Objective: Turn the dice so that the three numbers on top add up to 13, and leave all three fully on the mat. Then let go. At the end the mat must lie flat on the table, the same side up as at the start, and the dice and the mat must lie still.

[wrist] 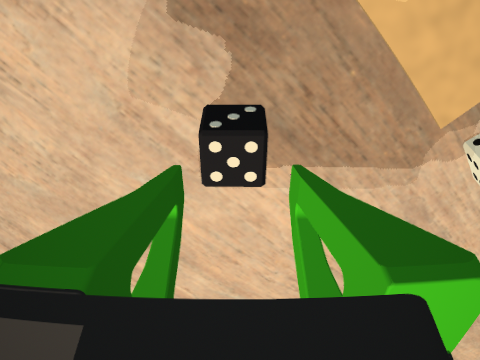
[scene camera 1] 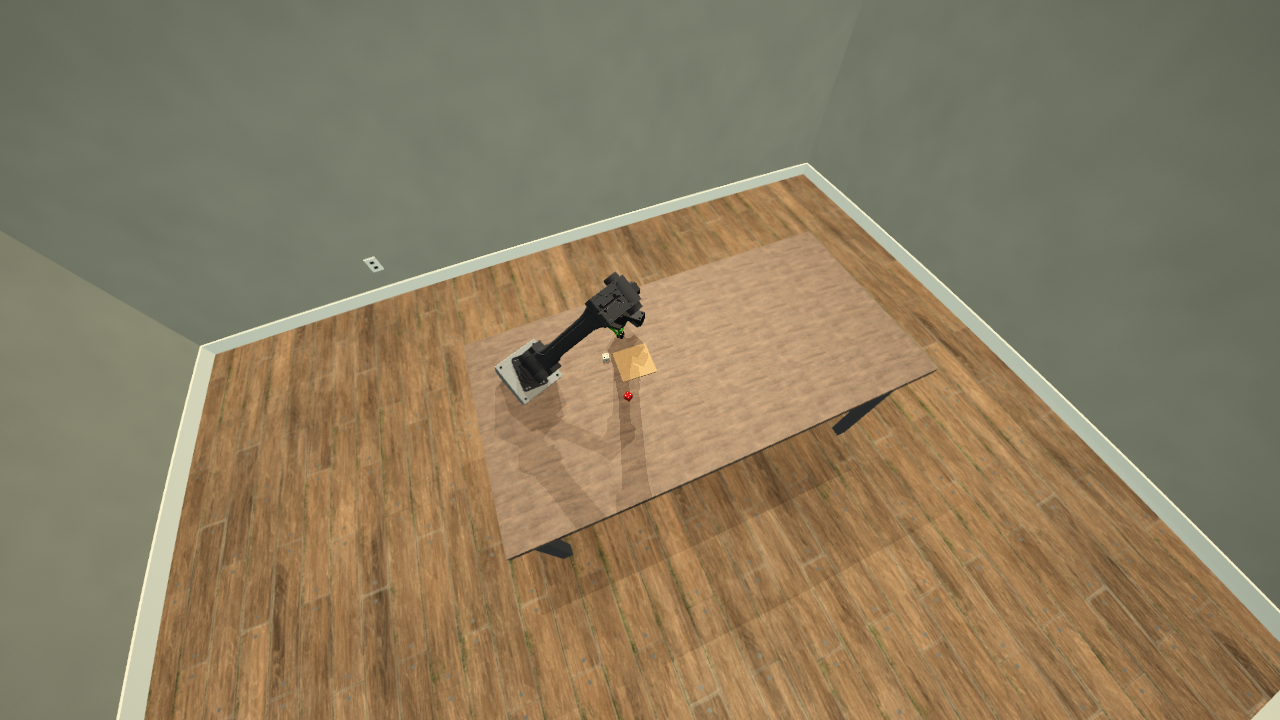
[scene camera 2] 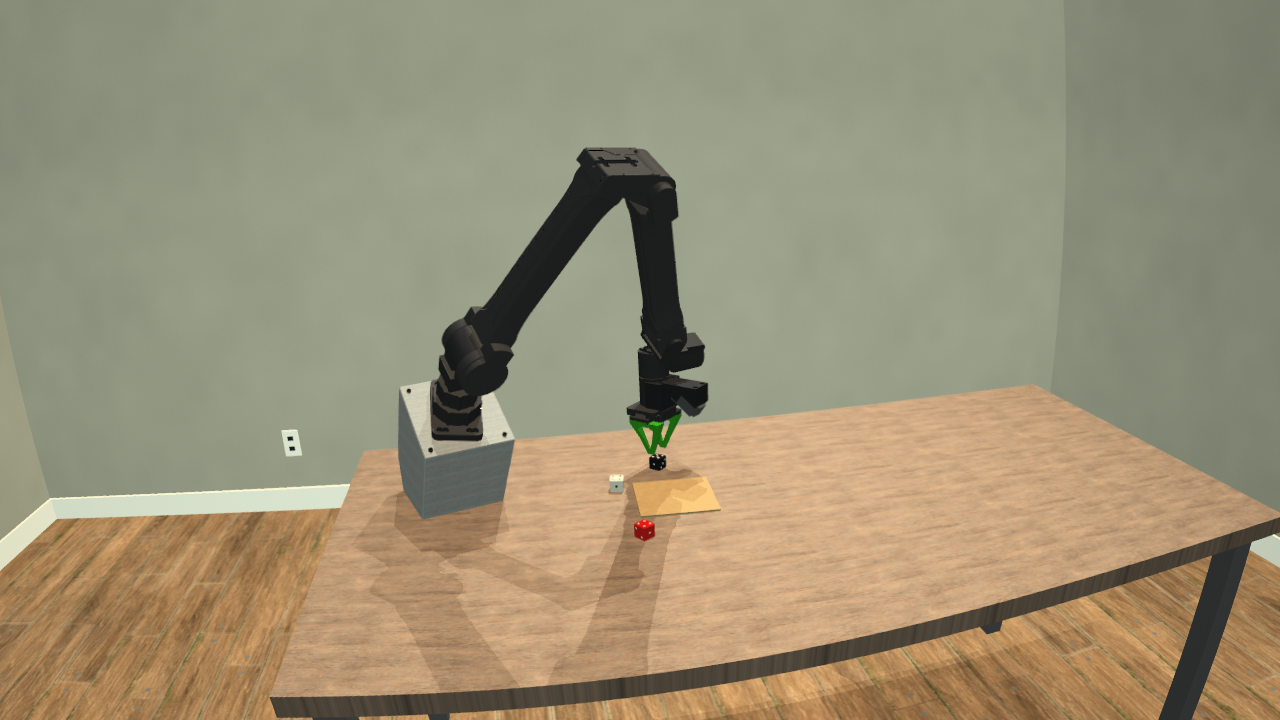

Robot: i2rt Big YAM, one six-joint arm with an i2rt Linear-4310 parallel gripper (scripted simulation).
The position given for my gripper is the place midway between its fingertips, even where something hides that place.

Note:
In view: my gripper (scene camera 2: 657, 450), a tan mat (scene camera 2: 691, 495) and a black die (wrist: 233, 139).
The tan mat shows as well in scene camera 1 (scene camera 1: 634, 362). My gripper also shows in the wrist view (wrist: 236, 180).

